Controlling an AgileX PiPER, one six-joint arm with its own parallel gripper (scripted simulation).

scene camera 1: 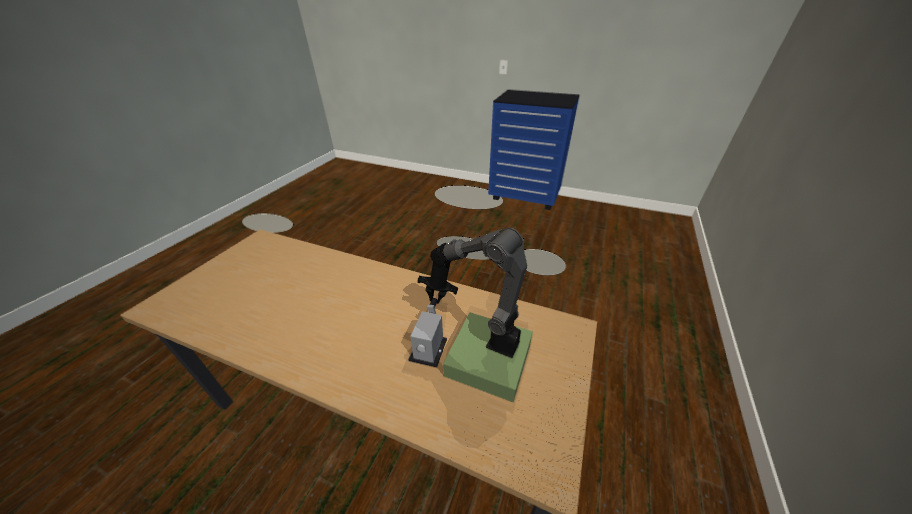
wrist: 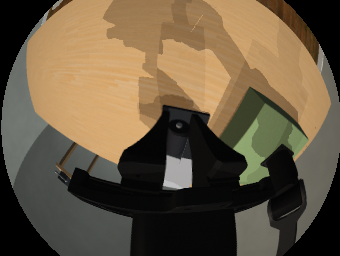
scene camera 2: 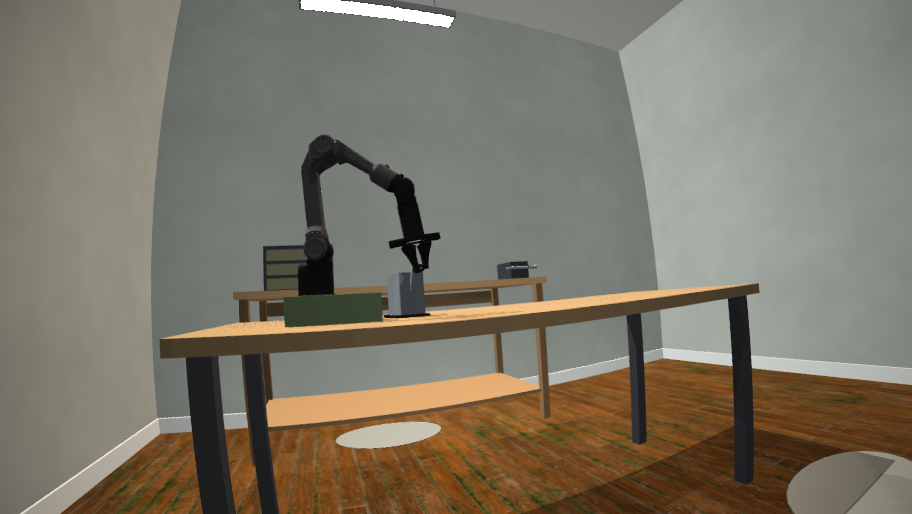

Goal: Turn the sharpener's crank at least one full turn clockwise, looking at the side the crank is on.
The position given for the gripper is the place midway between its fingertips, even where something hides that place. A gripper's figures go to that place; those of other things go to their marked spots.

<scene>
The gripper (wrist: 179,120) is 0.12 m from the lens. A grey sharpener (wrist: 179,176) is 0.22 m from the lens.
</scene>
